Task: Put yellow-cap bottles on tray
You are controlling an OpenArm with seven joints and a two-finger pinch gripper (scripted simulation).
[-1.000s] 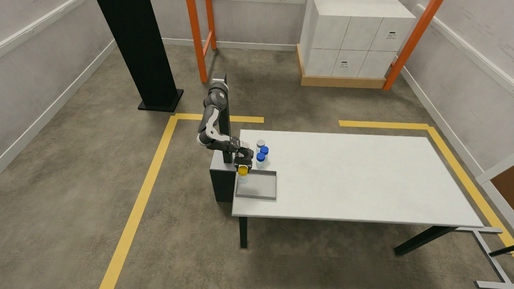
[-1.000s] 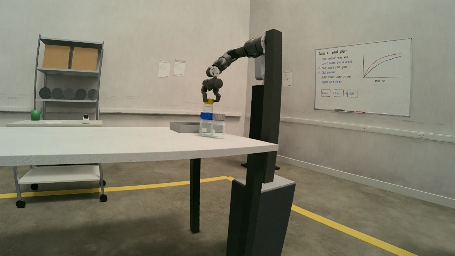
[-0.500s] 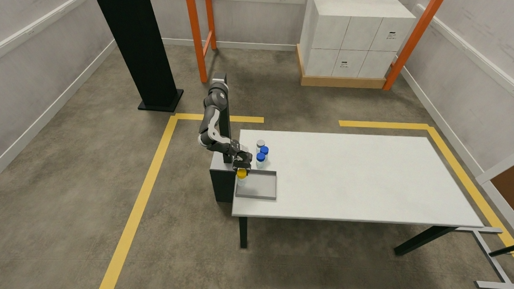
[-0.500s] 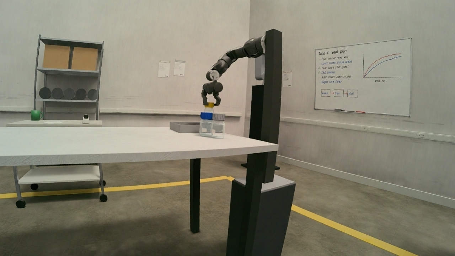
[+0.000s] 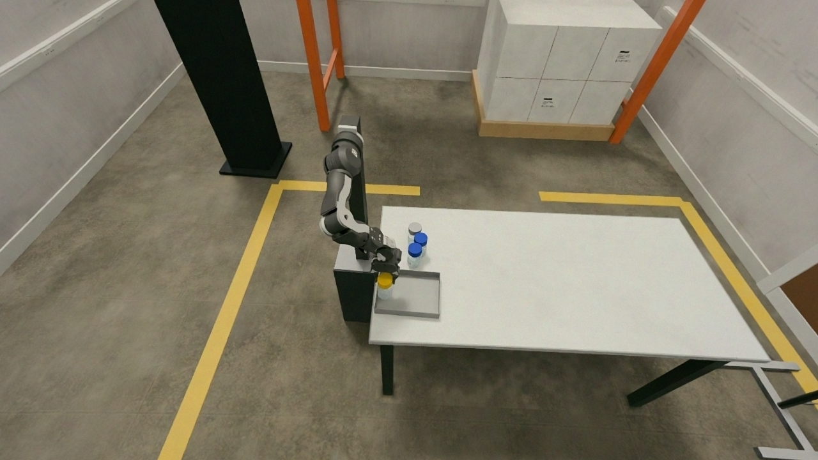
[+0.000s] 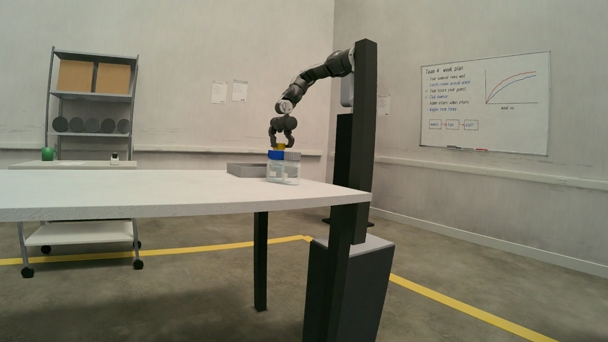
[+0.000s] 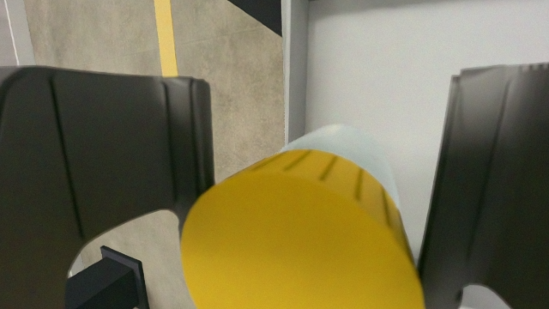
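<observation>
The grey tray is 100 mm below my hand and 90 mm ahead of it. Also, from my hand: grey-capped bottle 260 mm to the left, 90 mm ahead, 70 mm below; then yellow-capped bottle 50 mm below, 20 mm to the right.
</observation>
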